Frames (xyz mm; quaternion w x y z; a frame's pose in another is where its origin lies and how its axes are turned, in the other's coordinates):
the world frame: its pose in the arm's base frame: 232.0 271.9 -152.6 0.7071 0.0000 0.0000 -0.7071
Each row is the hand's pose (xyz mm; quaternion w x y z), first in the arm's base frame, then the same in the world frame.
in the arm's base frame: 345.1 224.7 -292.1 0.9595 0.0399 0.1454 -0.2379
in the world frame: 47.2 113.1 -139.5 0.8467 -0.0746 0.1310 0.5103
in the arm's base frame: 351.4 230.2 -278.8 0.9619 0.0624 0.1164 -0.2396
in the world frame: 41.7 119.4 -126.2 0.8495 -0.0382 0.1264 0.5107
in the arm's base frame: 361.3 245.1 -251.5 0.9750 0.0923 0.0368 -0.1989
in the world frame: 26.8 129.3 -98.9 0.8300 0.0392 0.0913 0.5488
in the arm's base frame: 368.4 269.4 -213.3 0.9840 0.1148 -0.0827 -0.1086
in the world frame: 2.5 136.4 -60.7 0.7726 0.1396 0.0227 0.6190
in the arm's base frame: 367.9 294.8 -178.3 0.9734 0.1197 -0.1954 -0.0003
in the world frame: -22.9 135.9 -25.7 0.6885 0.2228 -0.0535 0.6881
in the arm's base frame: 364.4 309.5 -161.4 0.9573 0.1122 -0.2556 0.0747
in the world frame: -37.6 132.4 -8.8 0.6241 0.2601 -0.1014 0.7298
